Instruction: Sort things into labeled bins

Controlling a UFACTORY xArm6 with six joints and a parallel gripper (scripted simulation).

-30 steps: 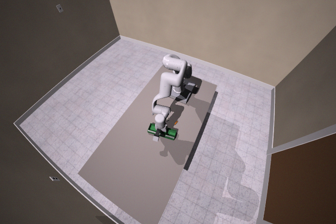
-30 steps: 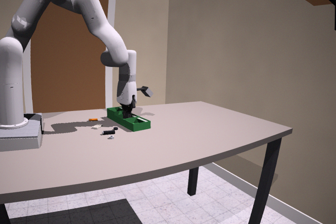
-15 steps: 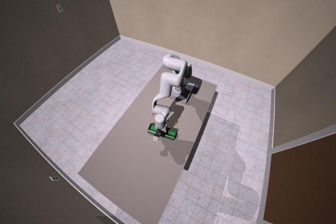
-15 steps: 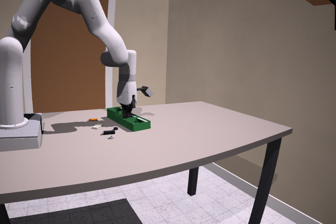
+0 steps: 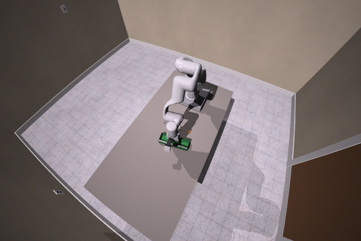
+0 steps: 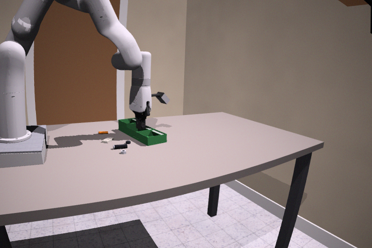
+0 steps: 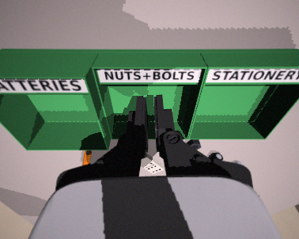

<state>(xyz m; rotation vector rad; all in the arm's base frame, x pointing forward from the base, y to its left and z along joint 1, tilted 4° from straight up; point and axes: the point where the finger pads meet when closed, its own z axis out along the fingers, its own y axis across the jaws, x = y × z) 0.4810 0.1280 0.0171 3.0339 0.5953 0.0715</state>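
Now: the green three-bin tray 30 mm below my hand. From my hand the other things lie so: white domino: 140 mm behind, 50 mm to the right, 50 mm below; black nut: 70 mm behind, 90 mm to the right, 50 mm below; orange battery: 150 mm behind, 60 mm to the left, 50 mm below.
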